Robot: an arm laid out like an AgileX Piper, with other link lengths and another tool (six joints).
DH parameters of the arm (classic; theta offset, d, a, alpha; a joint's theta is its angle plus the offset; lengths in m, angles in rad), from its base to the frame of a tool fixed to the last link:
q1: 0 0.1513 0 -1.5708
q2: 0.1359 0 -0.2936 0
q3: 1.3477 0 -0.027 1.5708
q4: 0 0.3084 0 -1.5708
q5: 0 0 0 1.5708
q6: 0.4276 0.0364 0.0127 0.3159
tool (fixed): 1.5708 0.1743 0 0
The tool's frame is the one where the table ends.
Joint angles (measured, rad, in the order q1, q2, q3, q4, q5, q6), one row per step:
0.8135 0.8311 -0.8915 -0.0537 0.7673 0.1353
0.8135 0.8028 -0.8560 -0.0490 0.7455 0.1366
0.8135 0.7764 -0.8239 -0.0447 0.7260 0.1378
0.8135 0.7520 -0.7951 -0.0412 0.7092 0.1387
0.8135 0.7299 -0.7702 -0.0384 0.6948 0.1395
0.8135 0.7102 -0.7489 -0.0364 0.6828 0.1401
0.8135 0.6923 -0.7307 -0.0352 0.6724 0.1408
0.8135 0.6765 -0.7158 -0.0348 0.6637 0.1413
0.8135 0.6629 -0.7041 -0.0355 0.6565 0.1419
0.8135 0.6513 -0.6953 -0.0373 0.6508 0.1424
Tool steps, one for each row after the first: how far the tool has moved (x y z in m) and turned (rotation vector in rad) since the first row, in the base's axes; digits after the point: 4 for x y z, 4 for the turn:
-0.0035 -0.0023 -0.0052 0.0144 -0.0060 0.0010
-0.0067 -0.0044 -0.0098 0.0280 -0.0118 0.0019
-0.0096 -0.0065 -0.0140 0.0398 -0.0173 0.0025
-0.0122 -0.0084 -0.0174 0.0506 -0.0228 0.0031
-0.0144 -0.0102 -0.0202 0.0598 -0.0282 0.0035
-0.0163 -0.0118 -0.0224 0.0684 -0.0339 0.0037
-0.0178 -0.0133 -0.0238 0.0759 -0.0399 0.0038
-0.0190 -0.0146 -0.0246 0.0823 -0.0464 0.0038
-0.0199 -0.0158 -0.0248 0.0876 -0.0532 0.0037

